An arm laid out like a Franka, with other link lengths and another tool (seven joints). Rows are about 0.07 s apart.
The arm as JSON. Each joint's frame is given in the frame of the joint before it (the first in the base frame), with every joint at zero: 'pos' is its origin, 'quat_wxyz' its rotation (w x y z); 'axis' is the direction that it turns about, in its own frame. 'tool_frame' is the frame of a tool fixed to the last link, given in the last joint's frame.
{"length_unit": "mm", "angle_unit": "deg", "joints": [
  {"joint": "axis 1", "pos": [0.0, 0.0, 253.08], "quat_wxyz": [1.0, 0.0, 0.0, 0.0], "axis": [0.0, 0.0, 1.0]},
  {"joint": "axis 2", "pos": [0.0, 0.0, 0.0], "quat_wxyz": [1.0, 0.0, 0.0, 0.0], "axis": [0.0, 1.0, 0.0]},
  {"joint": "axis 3", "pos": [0.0, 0.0, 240.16], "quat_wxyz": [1.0, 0.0, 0.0, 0.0], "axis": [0.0, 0.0, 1.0]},
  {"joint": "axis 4", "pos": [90.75, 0.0, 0.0], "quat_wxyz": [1.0, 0.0, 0.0, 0.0], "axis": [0.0, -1.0, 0.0]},
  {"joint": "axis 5", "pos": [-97.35, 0.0, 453.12], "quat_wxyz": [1.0, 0.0, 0.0, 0.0], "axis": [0.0, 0.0, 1.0]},
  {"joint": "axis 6", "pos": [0.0, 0.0, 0.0], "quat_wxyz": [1.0, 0.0, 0.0, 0.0], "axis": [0.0, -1.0, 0.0]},
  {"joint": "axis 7", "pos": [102.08, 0.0, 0.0], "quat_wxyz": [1.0, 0.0, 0.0, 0.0], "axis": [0.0, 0.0, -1.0]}
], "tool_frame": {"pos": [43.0, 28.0, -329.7], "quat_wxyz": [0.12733, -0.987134, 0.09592, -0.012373]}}
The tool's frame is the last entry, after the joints.
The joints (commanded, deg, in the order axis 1, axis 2, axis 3, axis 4, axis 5, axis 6, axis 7), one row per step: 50.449, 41.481, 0.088, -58.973, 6.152, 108.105, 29.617; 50.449, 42.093, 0.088, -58.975, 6.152, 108.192, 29.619; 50.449, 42.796, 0.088, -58.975, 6.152, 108.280, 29.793; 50.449, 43.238, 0.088, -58.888, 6.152, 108.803, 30.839; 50.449, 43.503, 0.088, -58.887, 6.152, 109.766, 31.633; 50.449, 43.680, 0.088, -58.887, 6.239, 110.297, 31.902; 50.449, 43.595, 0.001, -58.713, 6.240, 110.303, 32.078; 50.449, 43.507, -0.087, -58.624, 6.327, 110.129, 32.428; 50.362, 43.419, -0.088, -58.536, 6.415, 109.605, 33.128; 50.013, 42.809, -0.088, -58.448, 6.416, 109.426, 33.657; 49.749, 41.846, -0.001, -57.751, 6.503, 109.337, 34.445; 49.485, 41.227, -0.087, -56.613, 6.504, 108.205, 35.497
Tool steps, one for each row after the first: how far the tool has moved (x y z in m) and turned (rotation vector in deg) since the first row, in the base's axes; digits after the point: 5 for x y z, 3 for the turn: -0.00087, -0.00112, -0.00919, -0.408, 0.335, -0.011; -0.00187, -0.00263, -0.01976, -0.884, 0.754, -0.192; 0.00020, -0.00197, -0.02396, -0.762, 0.811, -1.280; 0.00383, 0.00059, -0.02491, -0.231, 0.492, -2.164; 0.00534, 0.00225, -0.02585, 0.091, 0.377, -2.503; 0.00719, 0.00239, -0.02255, 0.264, 0.196, -2.740; 0.00792, 0.00164, -0.02076, 0.288, 0.276, -3.148; 0.00767, -0.00075, -0.02019, 0.081, 0.684, -3.889; 0.01319, -0.00320, -0.01035, 0.501, 0.460, -4.737; 0.01948, -0.00071, 0.01248, 1.848, -0.243, -5.707; 0.02456, -0.00348, 0.03130, 2.348, -0.462, -6.936
